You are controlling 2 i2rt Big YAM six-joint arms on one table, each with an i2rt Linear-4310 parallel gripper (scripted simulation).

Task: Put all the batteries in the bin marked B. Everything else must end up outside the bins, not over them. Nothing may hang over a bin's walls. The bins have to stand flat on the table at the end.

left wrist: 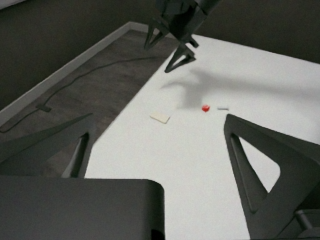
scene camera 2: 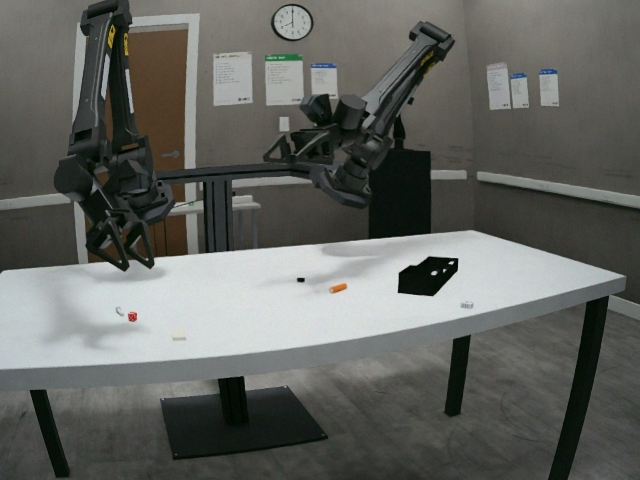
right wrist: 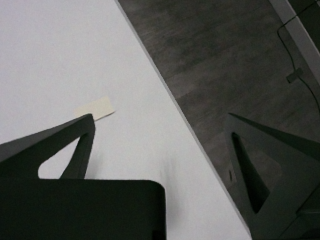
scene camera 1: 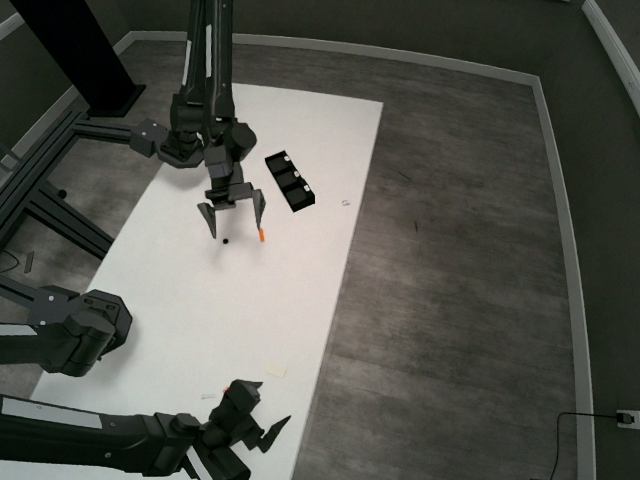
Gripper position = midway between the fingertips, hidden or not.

Observation:
I see my left gripper (scene camera 2: 279, 158), my right gripper (scene camera 2: 140, 268) and a black bin strip (scene camera 2: 427, 280).
The black bin strip also shows in scene camera 1 (scene camera 1: 299, 190). My left gripper also shows in the left wrist view (left wrist: 159, 120) and in scene camera 1 (scene camera 1: 236, 234). My right gripper shows as well in the left wrist view (left wrist: 154, 60), in the right wrist view (right wrist: 159, 120) and in scene camera 1 (scene camera 1: 276, 399). The left wrist view does not show the black bin strip: it is out of frame. The right wrist view misses the black bin strip: it is out of frame.

